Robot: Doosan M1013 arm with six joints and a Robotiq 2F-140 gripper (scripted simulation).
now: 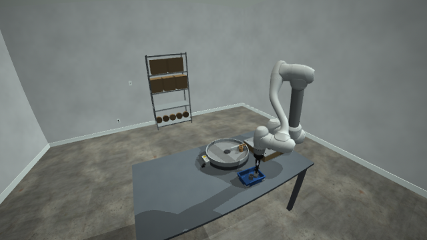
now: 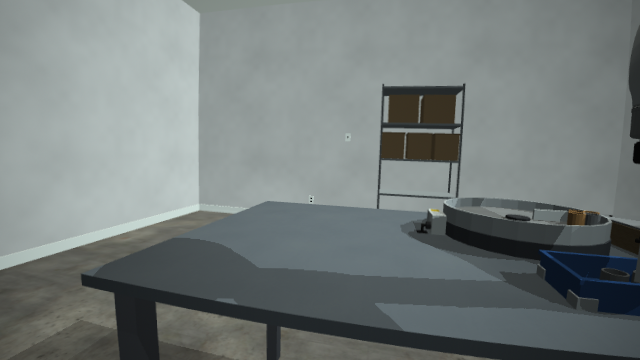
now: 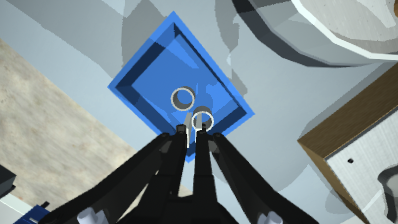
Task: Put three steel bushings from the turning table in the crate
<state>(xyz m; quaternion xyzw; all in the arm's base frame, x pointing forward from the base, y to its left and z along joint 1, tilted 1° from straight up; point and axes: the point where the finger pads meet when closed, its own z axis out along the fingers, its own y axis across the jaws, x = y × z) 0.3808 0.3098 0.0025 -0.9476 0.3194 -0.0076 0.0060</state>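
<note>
The blue crate lies 40 mm ahead of my hand, 10 mm to the right of it and 40 mm below it. From my hand the other things lie so: turning table 100 mm ahead, 380 mm to the right, 10 mm below.
</note>
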